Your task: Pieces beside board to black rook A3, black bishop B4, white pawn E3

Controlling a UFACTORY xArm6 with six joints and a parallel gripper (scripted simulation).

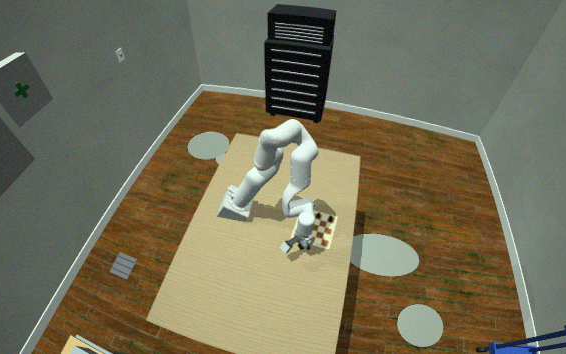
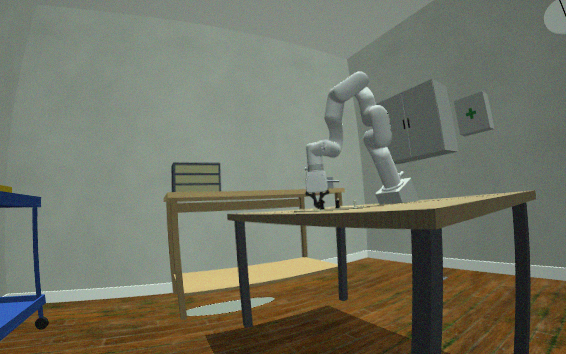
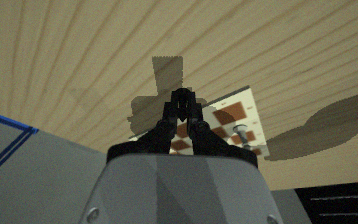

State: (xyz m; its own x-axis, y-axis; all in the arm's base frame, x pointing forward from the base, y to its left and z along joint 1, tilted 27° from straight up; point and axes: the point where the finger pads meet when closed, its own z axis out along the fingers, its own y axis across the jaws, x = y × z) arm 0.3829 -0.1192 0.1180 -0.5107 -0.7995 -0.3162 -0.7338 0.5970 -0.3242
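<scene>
Right now my hand is 3 cm short of the black chess piece, 22 cm to the right of it and 1 cm above it. Also, from my hand: chessboard (3 cm ahead, 14 cm to the left, 3 cm below); white pawn (1 cm behind, 28 cm to the left, 2 cm below).
</scene>
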